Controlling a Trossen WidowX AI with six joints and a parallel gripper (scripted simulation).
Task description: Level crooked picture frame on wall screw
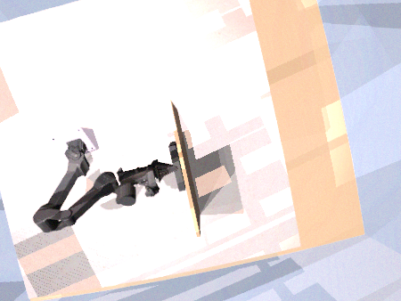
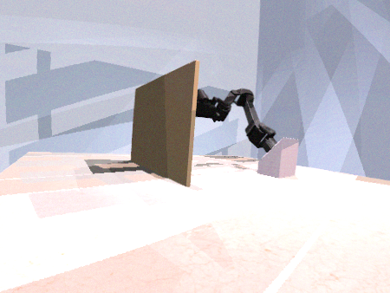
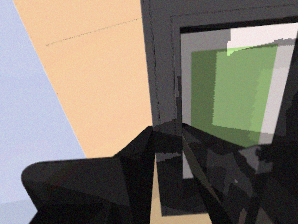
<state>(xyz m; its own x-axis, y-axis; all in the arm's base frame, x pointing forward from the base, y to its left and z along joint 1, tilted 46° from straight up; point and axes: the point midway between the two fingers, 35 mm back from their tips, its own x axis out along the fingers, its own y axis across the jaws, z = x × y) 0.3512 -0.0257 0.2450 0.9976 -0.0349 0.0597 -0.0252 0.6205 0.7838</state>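
Now: the picture frame 5 cm below my gripper tip and 1 cm ahead of it. From my gripper tip the other things lie so: tan wall panel (7 cm below, 2 cm ahead, 1 cm to the right).
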